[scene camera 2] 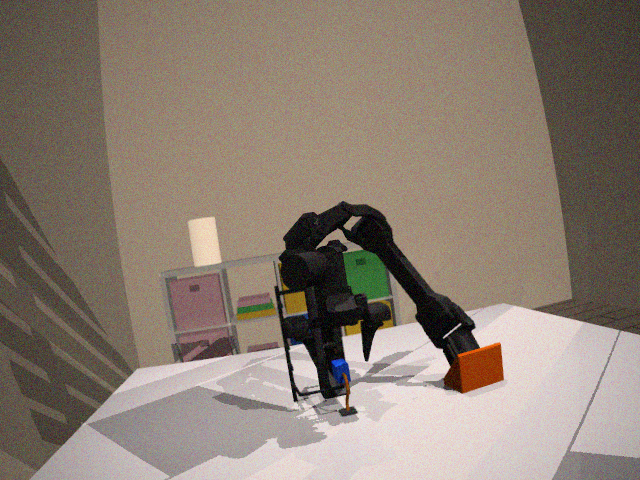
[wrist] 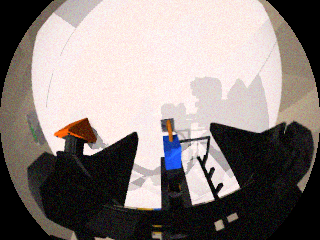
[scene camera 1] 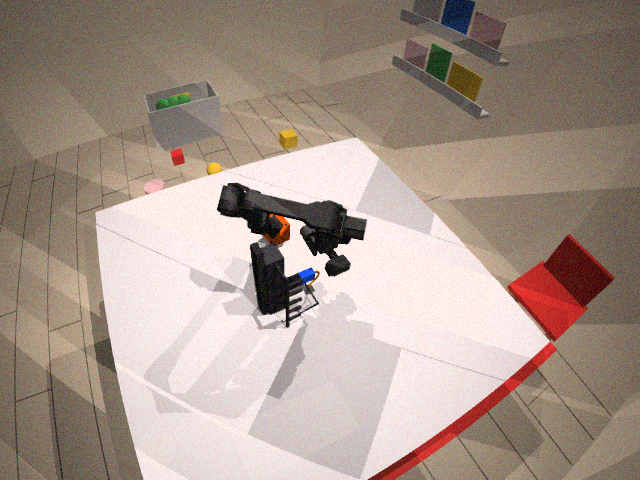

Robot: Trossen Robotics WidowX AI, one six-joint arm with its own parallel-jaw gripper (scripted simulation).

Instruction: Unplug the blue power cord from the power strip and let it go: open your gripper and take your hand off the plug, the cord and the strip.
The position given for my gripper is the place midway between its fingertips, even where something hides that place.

My gripper [scene camera 2: 342, 365] is open and holds nothing. Further things: a blue plug [wrist: 172, 151].
My gripper is seen too in the wrist view [wrist: 175, 131] and in scene camera 1 [scene camera 1: 322, 265].
